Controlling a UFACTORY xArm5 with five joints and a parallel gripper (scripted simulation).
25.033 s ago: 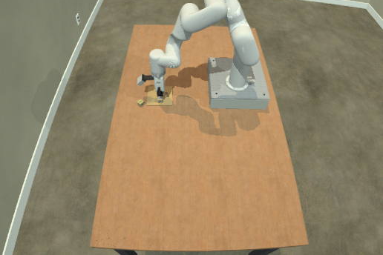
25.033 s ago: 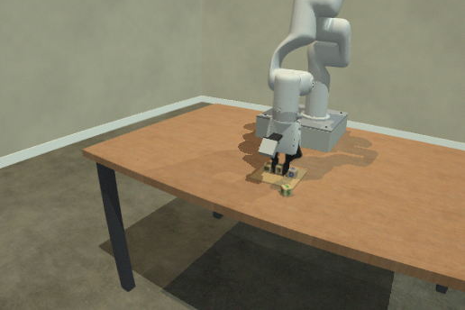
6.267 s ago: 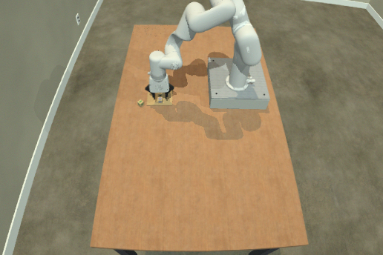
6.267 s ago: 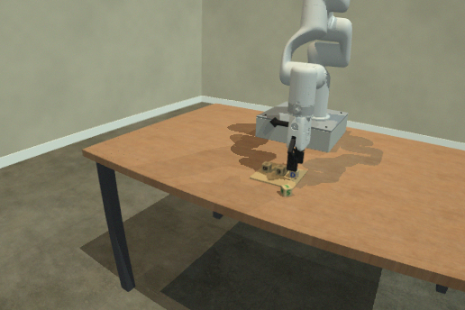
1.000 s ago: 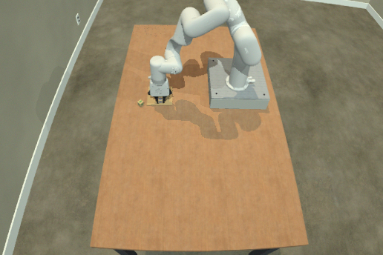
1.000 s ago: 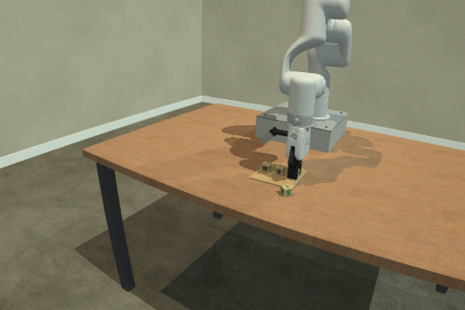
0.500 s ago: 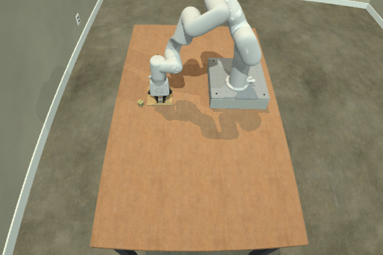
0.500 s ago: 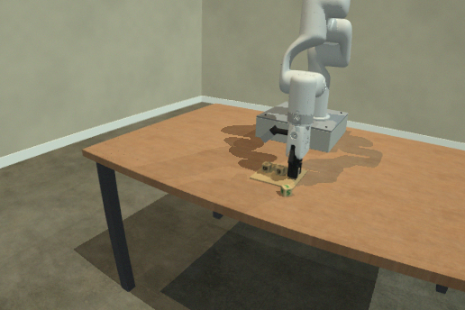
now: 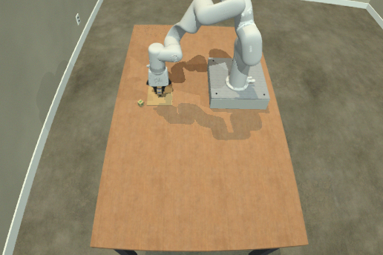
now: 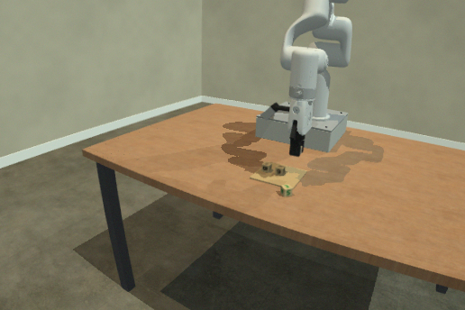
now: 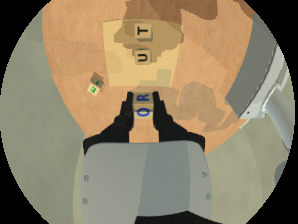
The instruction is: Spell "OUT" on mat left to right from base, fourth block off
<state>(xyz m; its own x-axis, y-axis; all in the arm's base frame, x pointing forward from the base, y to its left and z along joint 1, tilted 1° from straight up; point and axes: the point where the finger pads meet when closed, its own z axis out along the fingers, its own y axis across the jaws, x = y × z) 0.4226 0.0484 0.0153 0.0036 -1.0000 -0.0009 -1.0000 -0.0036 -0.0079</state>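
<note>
Now: hand 9 cm above the U block and 5 cm to the left of it. Also, from my hand: tan mat: 10 cm below, 5 cm to the right.
</note>
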